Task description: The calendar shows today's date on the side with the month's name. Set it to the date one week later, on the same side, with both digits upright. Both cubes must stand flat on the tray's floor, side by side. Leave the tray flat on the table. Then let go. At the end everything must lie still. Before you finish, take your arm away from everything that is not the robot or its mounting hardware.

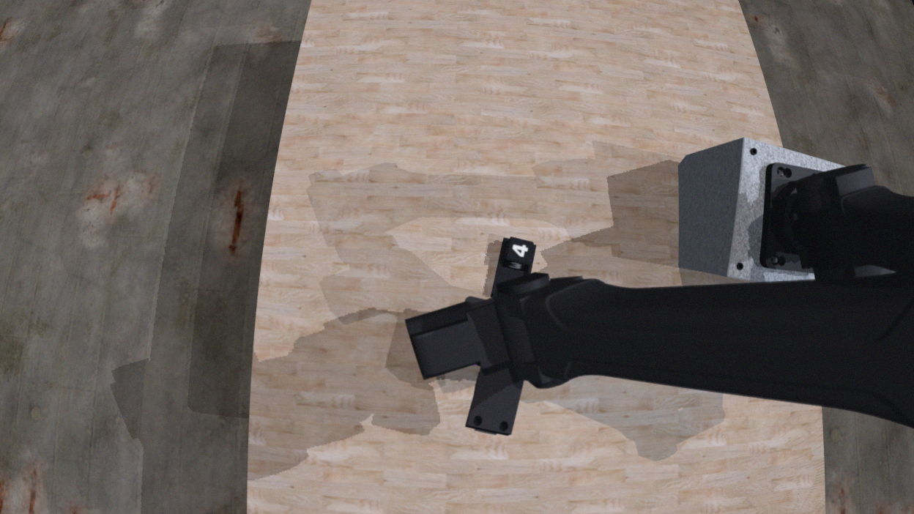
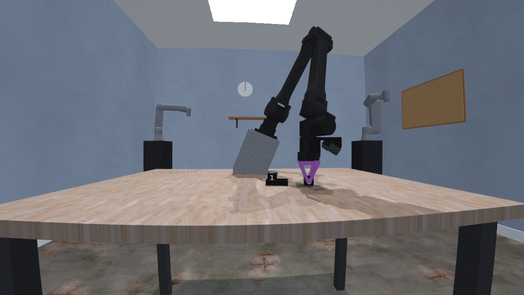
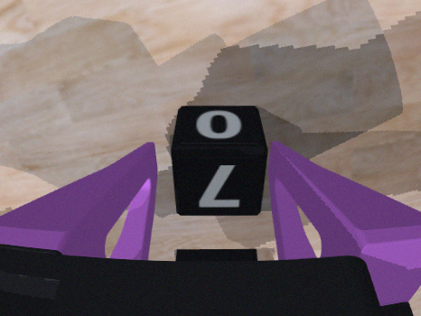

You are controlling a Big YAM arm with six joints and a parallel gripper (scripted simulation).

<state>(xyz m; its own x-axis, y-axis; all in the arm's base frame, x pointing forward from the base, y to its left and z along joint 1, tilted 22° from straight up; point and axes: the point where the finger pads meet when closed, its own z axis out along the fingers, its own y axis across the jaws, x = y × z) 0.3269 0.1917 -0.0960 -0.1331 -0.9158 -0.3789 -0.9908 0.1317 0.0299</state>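
My gripper is now right at the black cube. From my hand the other things lie so: black tray: 1 cm behind, 10 cm to the right, 1 cm below.
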